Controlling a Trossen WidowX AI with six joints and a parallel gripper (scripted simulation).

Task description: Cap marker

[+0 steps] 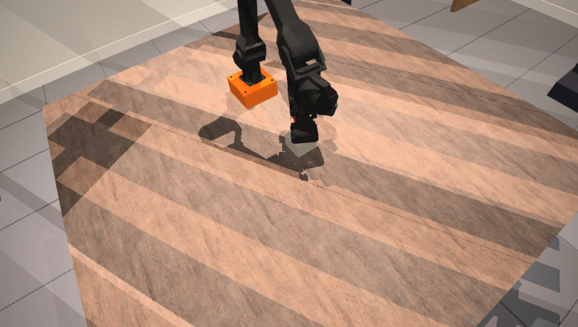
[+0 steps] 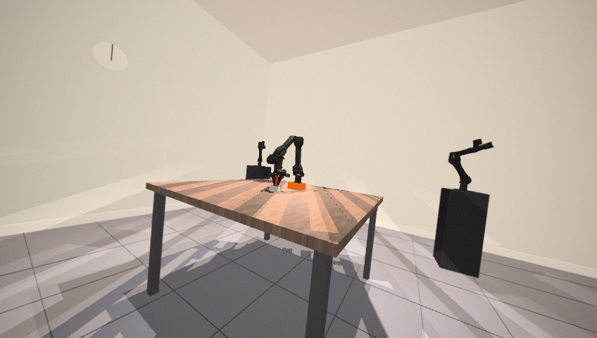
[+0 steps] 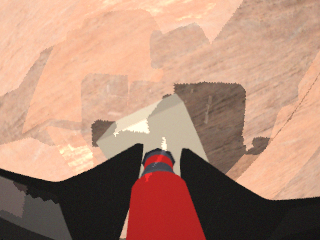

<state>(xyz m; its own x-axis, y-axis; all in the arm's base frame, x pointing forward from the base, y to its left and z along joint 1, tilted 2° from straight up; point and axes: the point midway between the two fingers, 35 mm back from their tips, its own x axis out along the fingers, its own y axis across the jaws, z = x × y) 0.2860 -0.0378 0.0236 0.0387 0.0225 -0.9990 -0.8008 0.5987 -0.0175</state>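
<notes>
Right now the red cap is 1 cm to the right of my gripper tip and 5 cm above it. Round my gripper tip: holder block 1 cm behind, 1 cm to the right, 2 cm below.
</notes>
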